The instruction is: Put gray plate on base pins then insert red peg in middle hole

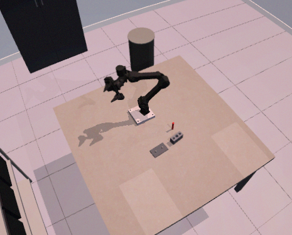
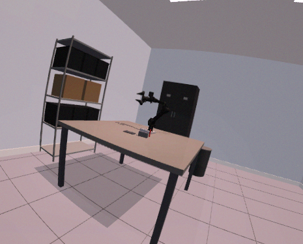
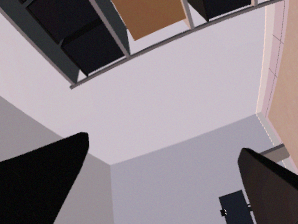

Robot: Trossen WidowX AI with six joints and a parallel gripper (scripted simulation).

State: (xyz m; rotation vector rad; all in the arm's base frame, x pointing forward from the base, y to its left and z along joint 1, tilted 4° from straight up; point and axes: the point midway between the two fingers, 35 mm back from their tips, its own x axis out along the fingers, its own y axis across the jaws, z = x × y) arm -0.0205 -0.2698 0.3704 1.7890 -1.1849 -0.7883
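Right now my gripper tip is 370 mm short of the gray plate, 370 mm above it and 300 mm to the right of it. From my gripper tip the other things lie so: red peg: 370 mm below, 350 mm to the left, 280 mm ahead; then dark base: 400 mm below, 350 mm ahead, 140 mm to the left.
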